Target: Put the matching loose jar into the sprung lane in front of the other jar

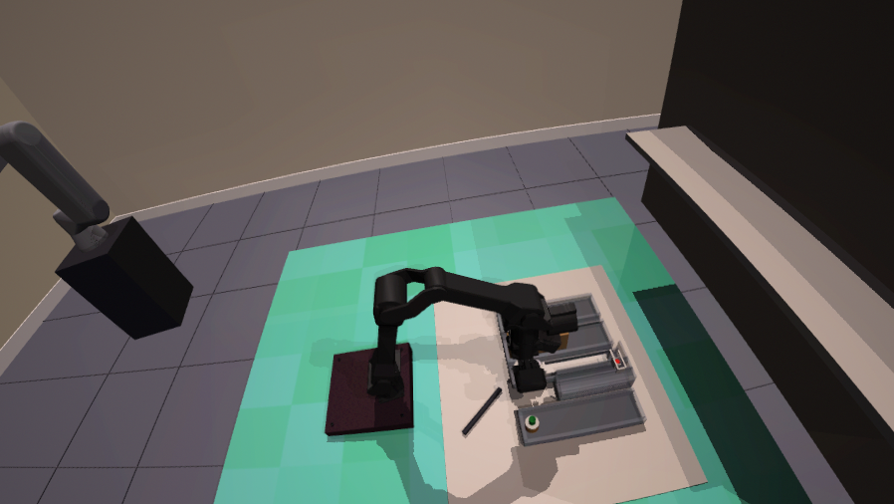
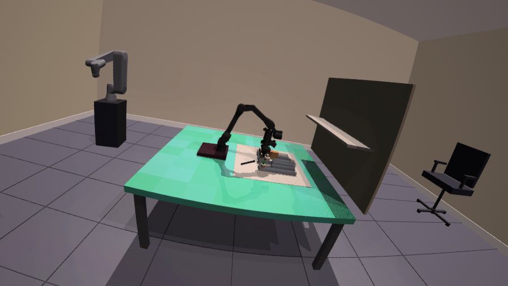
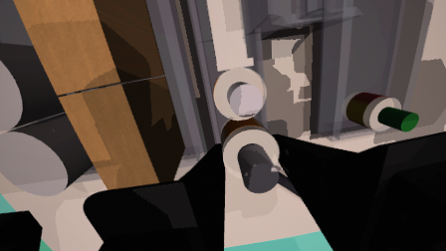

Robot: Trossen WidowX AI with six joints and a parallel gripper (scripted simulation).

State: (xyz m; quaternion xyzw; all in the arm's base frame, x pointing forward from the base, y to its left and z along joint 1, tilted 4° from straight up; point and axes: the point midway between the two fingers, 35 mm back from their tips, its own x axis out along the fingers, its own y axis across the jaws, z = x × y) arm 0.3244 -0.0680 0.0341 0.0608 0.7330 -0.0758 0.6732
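Now: gripper tip 60 mm short of the beige mat and 50 mm above it. From my gripper tip the other things lie so: black pen (120 mm behind, 50 mm to the right, 50 mm below); red mark (210 mm ahead, 80 mm to the right, 20 mm above); sprung lane (130 mm ahead, 50 mm to the right, 30 mm below).
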